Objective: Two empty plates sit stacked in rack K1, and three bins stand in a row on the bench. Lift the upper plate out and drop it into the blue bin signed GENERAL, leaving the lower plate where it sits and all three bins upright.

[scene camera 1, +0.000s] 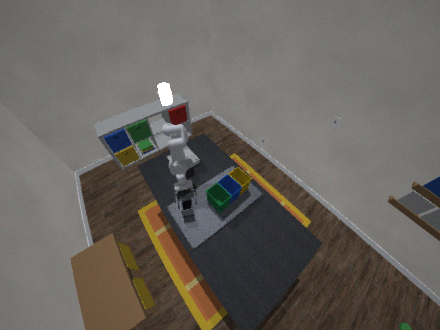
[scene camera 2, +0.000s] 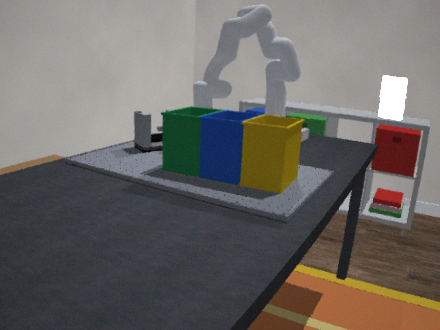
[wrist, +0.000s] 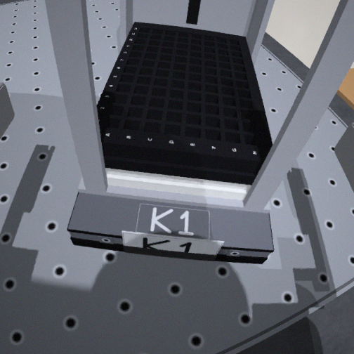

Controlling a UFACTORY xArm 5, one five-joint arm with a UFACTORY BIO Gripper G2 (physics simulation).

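Places are measured from the arm's base along level axes (x ahead, y left, z up), in centimetres.
Pixels of known places: hand, its tool point: (scene camera 1: 186, 199); arm's base, origin of its link: (scene camera 1: 181, 156).
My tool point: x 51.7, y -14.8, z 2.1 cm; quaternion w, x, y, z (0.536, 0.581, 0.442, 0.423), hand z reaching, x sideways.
Ahead of a thing's pixels: the offset from my tool point to its top centre. Level surfaces: height alone.
Rack K1 (scene camera 1: 188, 216) (scene camera 2: 143, 129) (wrist: 105, 212) has tall posts and a slotted back wall. A black gridded plate @(dx +6.8, dy -2.0, dz -1.1 cm) (scene camera 1: 186, 204) (wrist: 180, 90) sits flat in it as the upper plate. A pale band shows under its near edge; I cannot tell if it is the lower plate. My gripper (scene camera 1: 186, 195) (wrist: 175, 131) is open around the rack, with a finger at each side edge of the wrist view and a gap to the plate. In scene camera 2 it is mostly hidden behind the bins. The blue bin @(dx +11.7, dy +37.7, dz +12.2 cm) (scene camera 1: 229, 187) (scene camera 2: 219, 150) stands upright; its sign does not show.
The green bin @(dx +14.6, dy +25.0, dz +12.2 cm) (scene camera 1: 218, 198) (scene camera 2: 181, 145) and yellow bin @(dx +8.9, dy +50.4, dz +12.2 cm) (scene camera 1: 240, 180) (scene camera 2: 270, 156) stand upright on either side of the blue one, close together. Bins and rack stand on a grey perforated board @(dz -6.0 cm) (scene camera 1: 202, 236) (scene camera 2: 112, 164) on the dark bench @(dz -7.1 cm) (scene camera 1: 260, 260) (scene camera 2: 100, 230).
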